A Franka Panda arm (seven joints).
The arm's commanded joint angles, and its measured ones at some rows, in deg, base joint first. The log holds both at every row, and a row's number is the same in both.
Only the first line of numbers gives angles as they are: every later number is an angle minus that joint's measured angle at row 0.
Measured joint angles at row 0: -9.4, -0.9, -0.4, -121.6, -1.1, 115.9, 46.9
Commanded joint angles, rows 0 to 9: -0.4, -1.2, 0.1, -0.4, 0.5, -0.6, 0.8; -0.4, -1.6, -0.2, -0.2, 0.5, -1.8, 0.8; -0.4, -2.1, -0.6, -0.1, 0.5, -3.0, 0.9; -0.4, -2.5, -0.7, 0.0, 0.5, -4.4, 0.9; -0.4, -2.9, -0.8, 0.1, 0.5, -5.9, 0.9; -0.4, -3.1, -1.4, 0.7, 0.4, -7.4, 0.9; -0.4, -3.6, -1.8, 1.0, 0.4, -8.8, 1.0; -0.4, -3.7, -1.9, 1.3, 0.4, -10.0, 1.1; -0.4, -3.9, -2.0, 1.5, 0.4, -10.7, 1.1; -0.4, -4.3, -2.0, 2.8, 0.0, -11.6, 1.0
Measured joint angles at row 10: -0.3, -2.9, -2.0, 0.8, 0.0, -8.4, 0.0
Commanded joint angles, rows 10 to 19: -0.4, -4.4, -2.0, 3.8, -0.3, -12.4, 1.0; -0.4, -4.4, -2.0, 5.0, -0.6, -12.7, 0.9; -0.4, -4.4, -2.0, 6.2, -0.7, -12.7, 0.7; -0.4, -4.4, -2.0, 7.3, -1.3, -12.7, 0.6; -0.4, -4.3, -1.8, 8.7, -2.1, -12.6, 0.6; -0.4, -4.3, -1.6, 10.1, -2.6, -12.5, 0.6; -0.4, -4.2, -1.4, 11.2, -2.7, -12.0, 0.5; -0.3, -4.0, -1.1, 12.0, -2.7, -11.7, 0.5; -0.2, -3.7, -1.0, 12.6, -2.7, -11.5, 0.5; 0.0, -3.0, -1.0, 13.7, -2.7, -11.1, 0.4
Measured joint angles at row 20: -0.1, -4.2, -1.9, 10.6, -1.6, -11.0, 0.0
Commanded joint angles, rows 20 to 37: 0.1, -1.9, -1.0, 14.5, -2.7, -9.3, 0.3; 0.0, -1.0, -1.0, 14.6, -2.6, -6.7, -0.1; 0.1, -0.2, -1.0, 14.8, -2.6, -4.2, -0.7; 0.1, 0.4, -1.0, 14.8, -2.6, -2.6, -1.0; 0.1, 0.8, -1.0, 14.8, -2.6, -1.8, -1.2; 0.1, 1.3, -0.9, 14.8, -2.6, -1.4, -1.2; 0.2, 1.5, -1.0, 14.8, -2.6, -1.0, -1.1; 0.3, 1.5, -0.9, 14.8, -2.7, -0.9, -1.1; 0.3, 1.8, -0.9, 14.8, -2.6, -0.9, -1.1; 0.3, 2.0, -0.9, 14.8, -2.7, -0.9, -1.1; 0.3, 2.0, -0.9, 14.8, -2.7, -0.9, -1.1; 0.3, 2.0, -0.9, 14.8, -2.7, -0.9, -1.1; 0.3, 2.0, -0.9, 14.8, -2.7, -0.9, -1.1; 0.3, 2.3, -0.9, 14.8, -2.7, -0.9, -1.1; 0.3, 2.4, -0.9, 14.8, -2.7, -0.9, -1.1; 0.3, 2.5, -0.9, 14.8, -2.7, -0.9, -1.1; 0.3, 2.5, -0.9, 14.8, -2.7, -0.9, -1.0; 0.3, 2.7, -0.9, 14.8, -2.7, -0.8, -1.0
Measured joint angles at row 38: 0.3, 2.0, -1.3, 14.1, -1.7, -1.1, -0.7
